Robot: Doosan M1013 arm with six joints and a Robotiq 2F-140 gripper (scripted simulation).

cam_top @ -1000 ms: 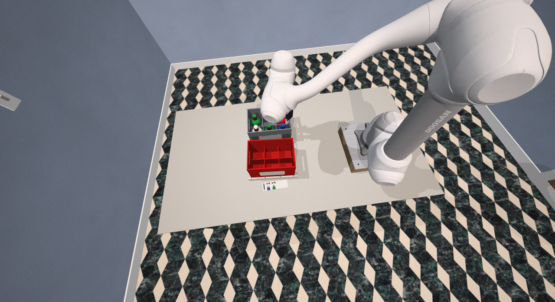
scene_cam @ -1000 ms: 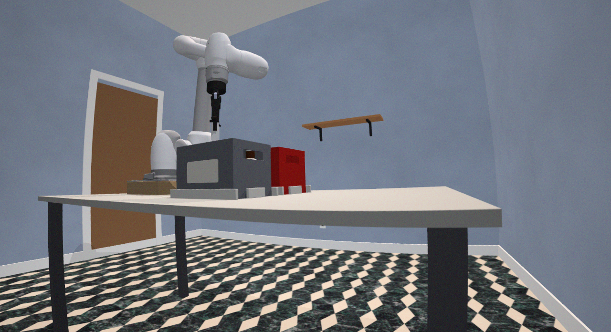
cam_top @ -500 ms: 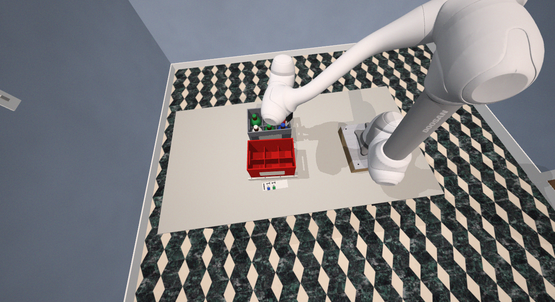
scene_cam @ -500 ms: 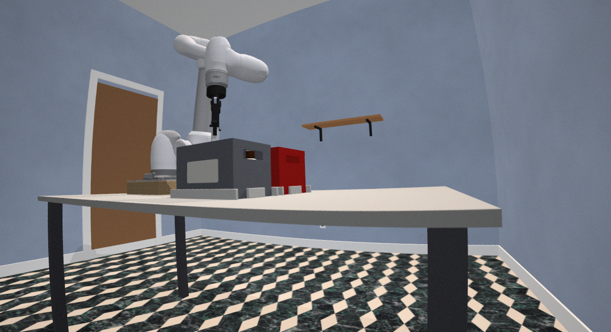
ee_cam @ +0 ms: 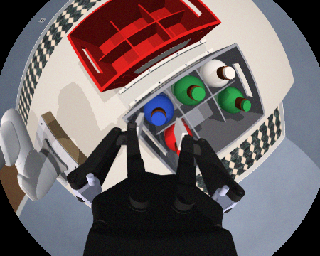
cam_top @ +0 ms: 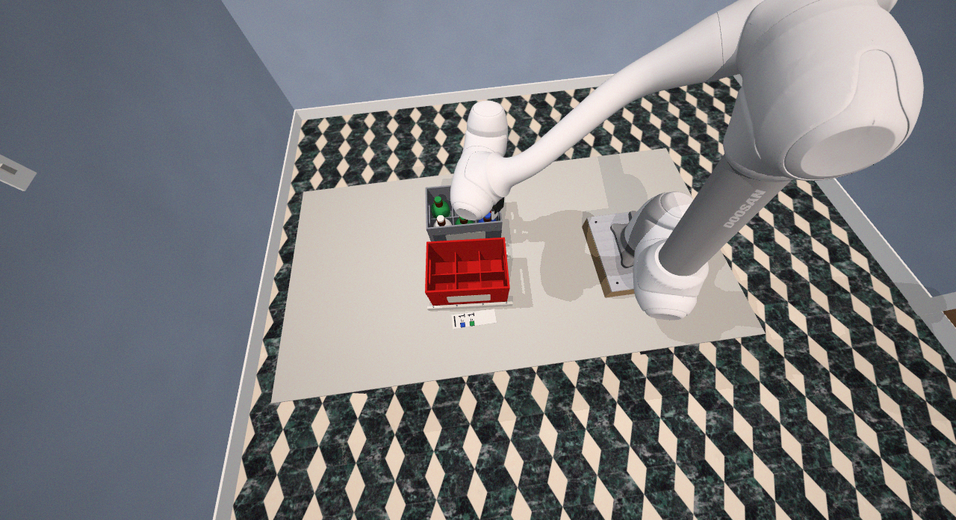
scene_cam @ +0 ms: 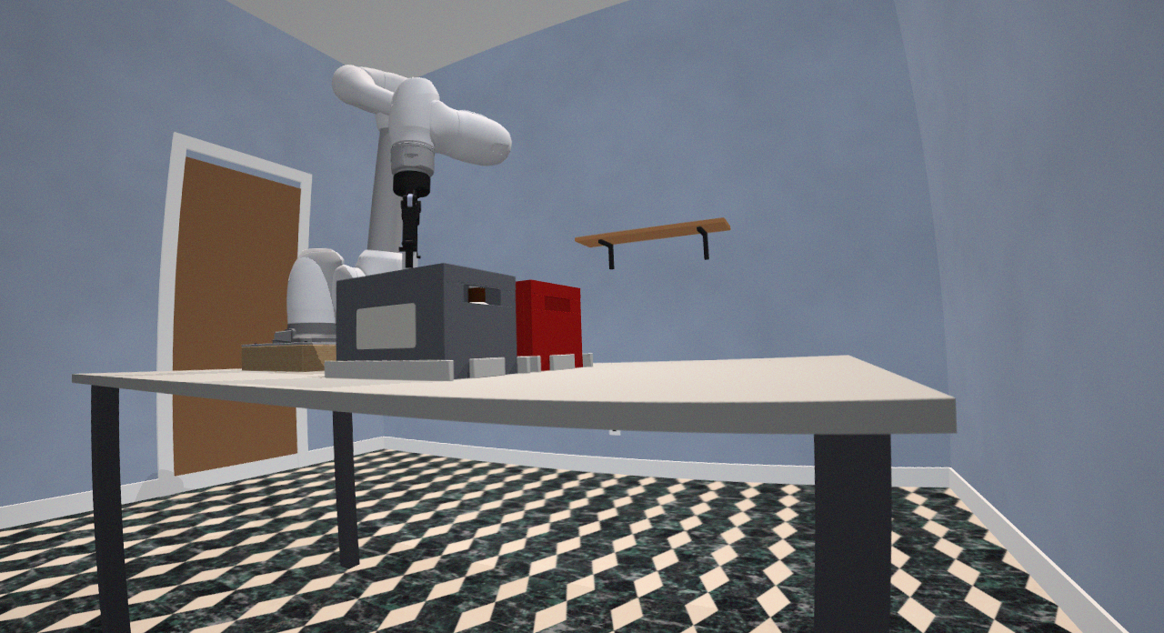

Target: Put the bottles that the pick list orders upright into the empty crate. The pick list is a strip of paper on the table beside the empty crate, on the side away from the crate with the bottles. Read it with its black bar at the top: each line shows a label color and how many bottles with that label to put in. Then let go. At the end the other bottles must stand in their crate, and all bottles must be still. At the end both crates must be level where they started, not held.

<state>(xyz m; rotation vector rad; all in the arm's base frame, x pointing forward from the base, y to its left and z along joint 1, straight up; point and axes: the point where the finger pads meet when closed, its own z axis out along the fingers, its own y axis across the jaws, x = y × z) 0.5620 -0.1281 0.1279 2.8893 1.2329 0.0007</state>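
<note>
Right now my hand is 11 cm above the blue-label bottle. The rest, counted from my hand: white-label bottle 17 cm ahead, 11 cm below; red-label bottle 11 cm below, 9 cm to the right; grey crate 12 cm below, 9 cm ahead, 4 cm to the right.
</note>
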